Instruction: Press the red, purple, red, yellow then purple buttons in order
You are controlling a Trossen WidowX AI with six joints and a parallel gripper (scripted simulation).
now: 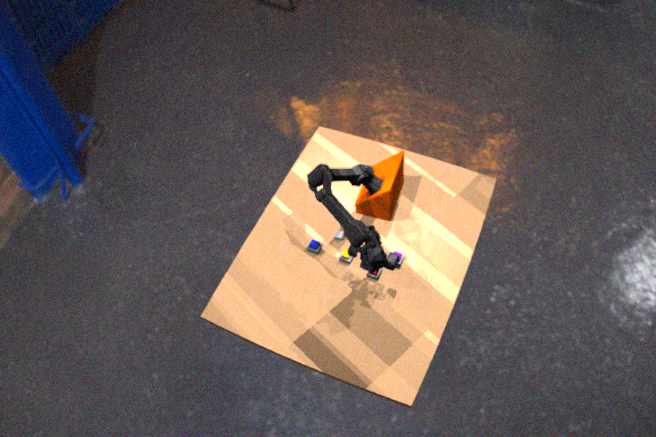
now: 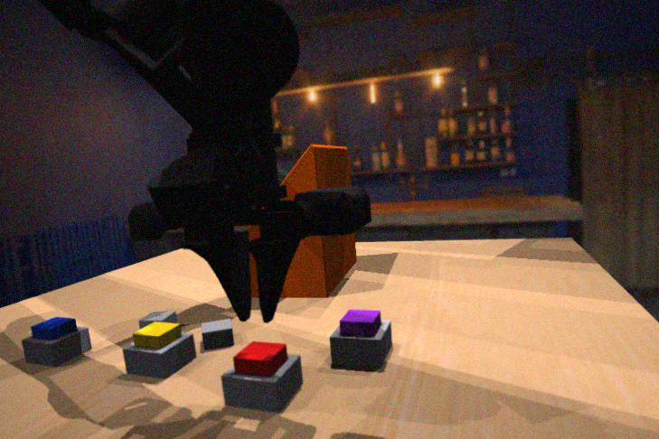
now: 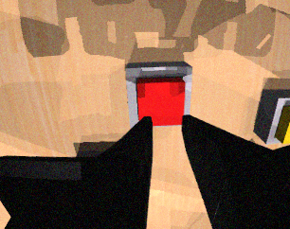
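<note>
My gripper tip is now 3 cm above the red button. Round my gripper tip: small grey block: 10 cm behind, 9 cm to the right, 5 cm below; purple button: 8 cm behind, 7 cm to the left, 3 cm below; yellow button: 12 cm to the right, 5 cm behind, 3 cm below.
</note>
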